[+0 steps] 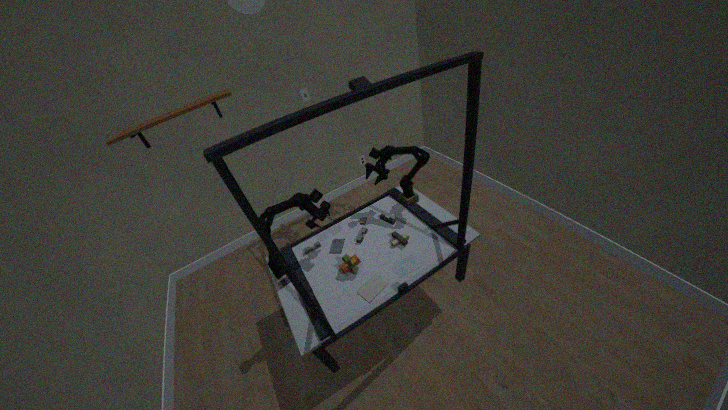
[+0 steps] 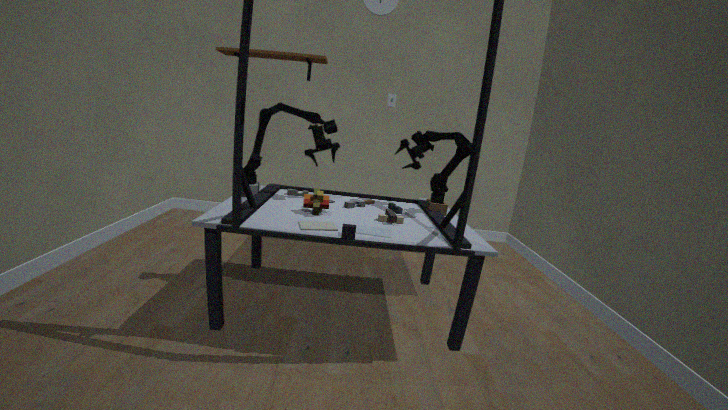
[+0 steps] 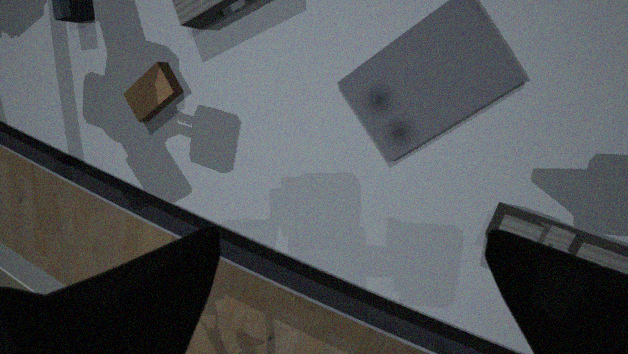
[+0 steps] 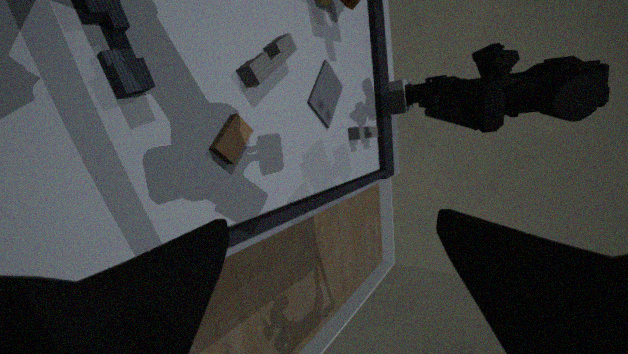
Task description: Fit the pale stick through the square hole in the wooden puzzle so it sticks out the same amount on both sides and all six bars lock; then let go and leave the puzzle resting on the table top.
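Frame: origin at the left arm's base, x ahead, y left, z up, level; millimetres.
Where they show: left gripper, fingertip midpoint: [image 1: 325,221] [image 2: 325,164] [image 3: 354,242] [image 4: 421,107]; right gripper, fingertip midpoint: [image 1: 370,182] [image 2: 398,161] [image 4: 333,225]; left arm's base, origin of the base link: [image 1: 280,273] [image 2: 249,183] [image 4: 408,94]; right arm's base, origin of the base link: [image 1: 408,194] [image 2: 437,202].
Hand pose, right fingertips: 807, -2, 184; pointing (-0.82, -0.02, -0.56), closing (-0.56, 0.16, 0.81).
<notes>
Things, the pixels of their top centre, and the offset from my right fingertips, as dx, dy, dz. "*": a spot on its surface instead.
- cross-shaped piece with pale wooden parts, middle of its top: [image 2: 391,215] [image 1: 400,238] -123, -350, -220
- dark notched bar, middle of its top: [image 4: 114,27] [image 2: 395,205] [image 1: 387,217] -35, -151, -220
- brown block, middle of its top: [image 3: 147,93] [image 4: 235,138] -146, -20, -234
- grey plate, middle of its top: [image 3: 426,80] [image 4: 327,93] [image 1: 337,245] -416, -51, -243
- pale flat square, surface spot: [image 2: 318,225] [image 1: 373,288] * -470, -463, -244
The orange, yellow and green puzzle [image 1: 349,263] [image 2: 316,202] stands on the white table top, left of the table's middle. Its hole cannot be made out. A cross-shaped piece with pale wooden parts [image 1: 394,243] [image 2: 383,219] and a darker bar lies farther right. Which piece is the pale stick cannot be told. My left gripper [image 1: 320,220] [image 2: 325,163] [image 3: 354,242] is open and empty, high above the table's back edge. My right gripper [image 1: 371,181] [image 2: 399,160] [image 4: 333,225] is open and empty, high at the back right, away from both pieces.
Grey notched bars [image 1: 360,234] [image 4: 361,133], a dark notched bar [image 1: 387,219] [image 4: 125,75], a brown block [image 3: 150,95] [image 4: 231,139] and a grey plate [image 1: 336,246] [image 3: 432,80] lie around. A pale flat square [image 1: 372,288] [image 2: 318,225] lies near the front. A black frame [image 1: 472,127] spans the table.
</notes>
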